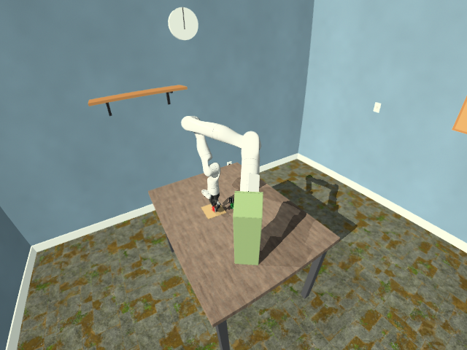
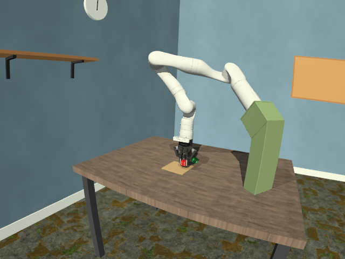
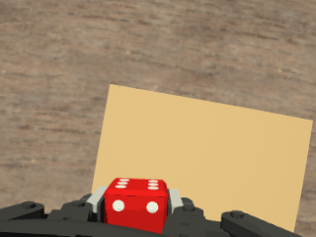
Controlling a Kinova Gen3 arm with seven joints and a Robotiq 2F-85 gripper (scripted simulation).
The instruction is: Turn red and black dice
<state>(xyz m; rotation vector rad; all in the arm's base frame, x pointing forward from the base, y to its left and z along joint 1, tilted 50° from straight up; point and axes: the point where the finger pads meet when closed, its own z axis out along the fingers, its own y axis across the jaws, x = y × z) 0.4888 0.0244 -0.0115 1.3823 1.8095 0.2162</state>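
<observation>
My hand is 50 mm above the tan mat, 40 mm short of it and 10 mm to the left of it. Round my hand: black die (160 mm to the right, 50 mm ahead, 30 mm below); then green die (140 mm to the right, 30 mm below, 10 mm behind); then red die (right at my hand).
</observation>
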